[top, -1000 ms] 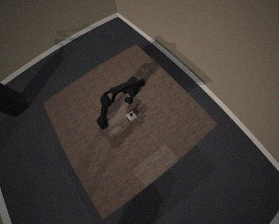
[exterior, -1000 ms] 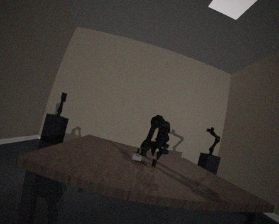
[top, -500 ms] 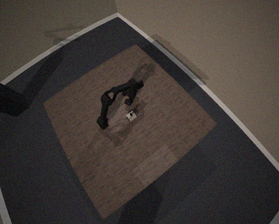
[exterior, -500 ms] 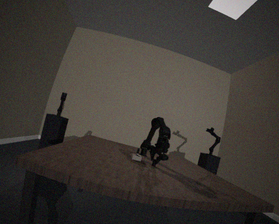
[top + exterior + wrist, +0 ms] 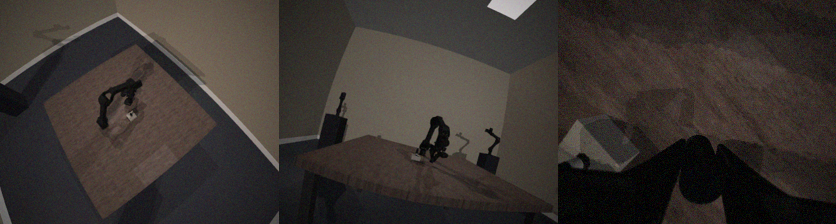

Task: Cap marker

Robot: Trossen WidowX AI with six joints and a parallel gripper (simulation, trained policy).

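Now: the pale holder block 120 mm to the right of my gripper tip, 70 mm behind it and 20 mm below it. Also, from my gripper tip: dark round cap: 10 mm to the right, 10 mm ahead, 10 mm above.
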